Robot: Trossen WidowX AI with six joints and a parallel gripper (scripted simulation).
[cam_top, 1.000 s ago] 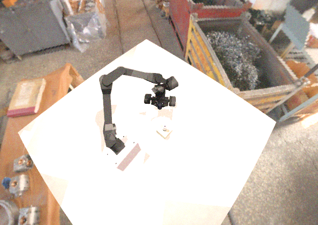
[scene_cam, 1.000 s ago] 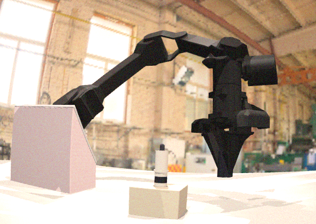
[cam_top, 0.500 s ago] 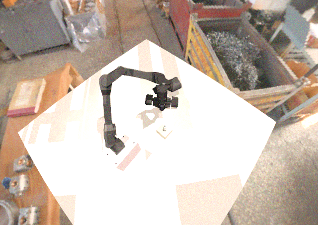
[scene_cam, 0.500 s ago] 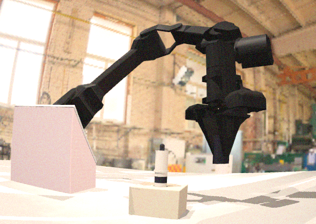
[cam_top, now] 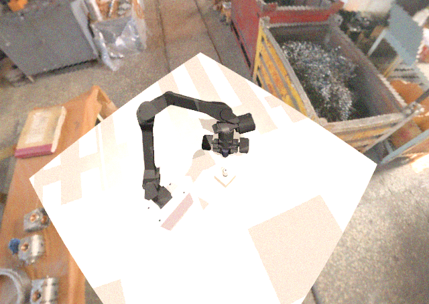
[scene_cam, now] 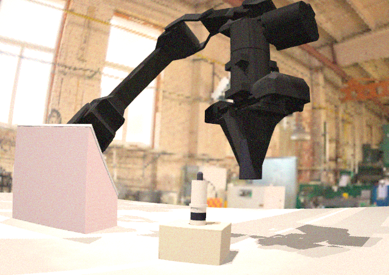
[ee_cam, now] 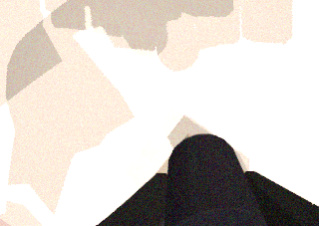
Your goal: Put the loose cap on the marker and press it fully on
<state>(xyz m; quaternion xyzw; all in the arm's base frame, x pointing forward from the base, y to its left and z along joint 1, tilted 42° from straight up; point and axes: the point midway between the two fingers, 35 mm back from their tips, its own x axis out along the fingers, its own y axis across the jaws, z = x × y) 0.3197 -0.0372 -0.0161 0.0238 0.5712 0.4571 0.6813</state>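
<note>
Now: gripper tip 5 cm past the beige holder block, 5 cm to the left of it and 9 cm above it. Round my gripper tip: black marker cap (1 cm above).
</note>
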